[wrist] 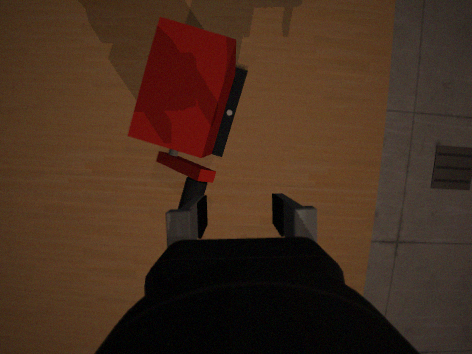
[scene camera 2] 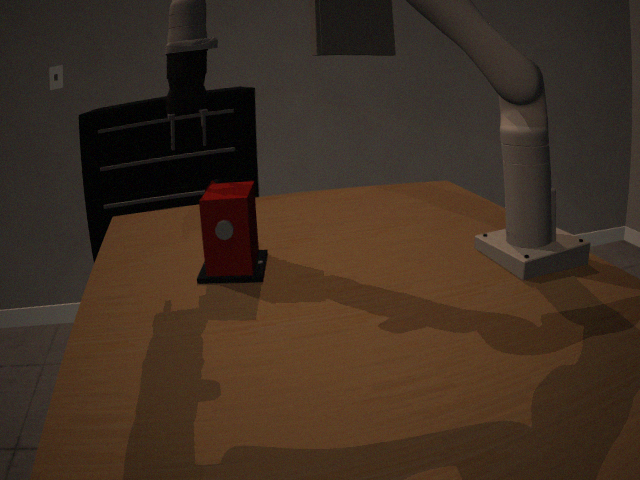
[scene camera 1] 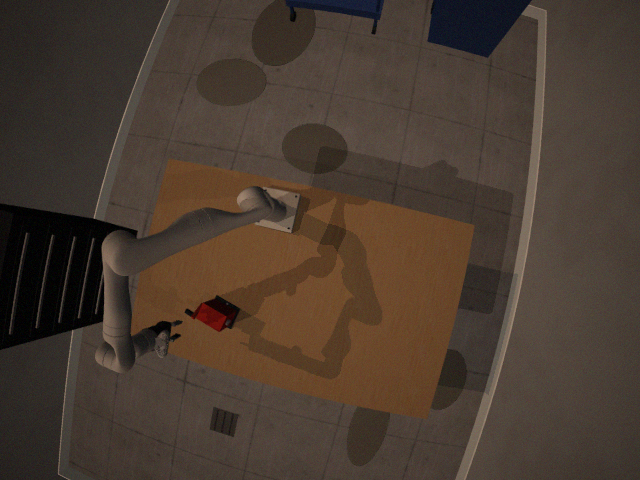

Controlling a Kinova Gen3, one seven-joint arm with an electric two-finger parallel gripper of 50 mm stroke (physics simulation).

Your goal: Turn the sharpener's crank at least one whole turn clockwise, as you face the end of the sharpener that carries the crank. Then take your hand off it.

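Places are measured from the arm's base along level axes (x ahead, y left, z up), in millimetres.
Where they show: gripper, between the fingertips: [wrist: 239, 209] [scene camera 2: 188, 147] [scene camera 1: 179, 328]; arm's base, origin of its link: [scene camera 2: 529, 239] [scene camera 1: 276, 211].
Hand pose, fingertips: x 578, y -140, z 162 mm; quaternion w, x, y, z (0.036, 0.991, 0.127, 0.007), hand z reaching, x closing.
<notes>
Things, the pixels of their centre, and the offset from my fingertips. "spot": a spot on its surface instead. Level surfaces: height alone.
- sharpener, a spot on its surface: [wrist: 175, 60] [scene camera 1: 216, 317] spot: dx -85, dy +108, dz -66 mm
- dark base, a spot on its surface: [wrist: 231, 112] spot: dx -28, dy +88, dz -184 mm
- black handle, a spot on its surface: [wrist: 192, 191] [scene camera 1: 189, 313] spot: dx -44, dy -9, dz -69 mm
- wooden table, height of its surface: dz -194 mm
The sharpener [scene camera 1: 216, 314] [scene camera 2: 228, 253] [wrist: 175, 60] is a red block, standing upright on a dark base [scene camera 2: 232, 279] [wrist: 231, 112]. Its crank has a short red arm [wrist: 182, 166] at the end facing my gripper in the wrist view, and a black handle [scene camera 1: 189, 312] [wrist: 192, 191] sticking outward. In scene camera 2 the crank is mostly hidden behind the body. My gripper [scene camera 1: 178, 329] [scene camera 2: 188, 146] [wrist: 239, 209] is open and empty, pointing down, with its fingertips higher than the sharpener's top. In the wrist view the left finger overlaps the handle's end, and the handle is not between the fingers.
The sharpener stands on the wooden table [scene camera 1: 392, 310] [scene camera 2: 361, 232] [wrist: 320, 125], near one corner. The arm's white base plate [scene camera 1: 289, 217] [scene camera 2: 555, 258] is bolted at the table's far side in scene camera 1. A black slatted rack [scene camera 1: 15, 227] [scene camera 2: 90, 155] stands beyond the table's edge.
</notes>
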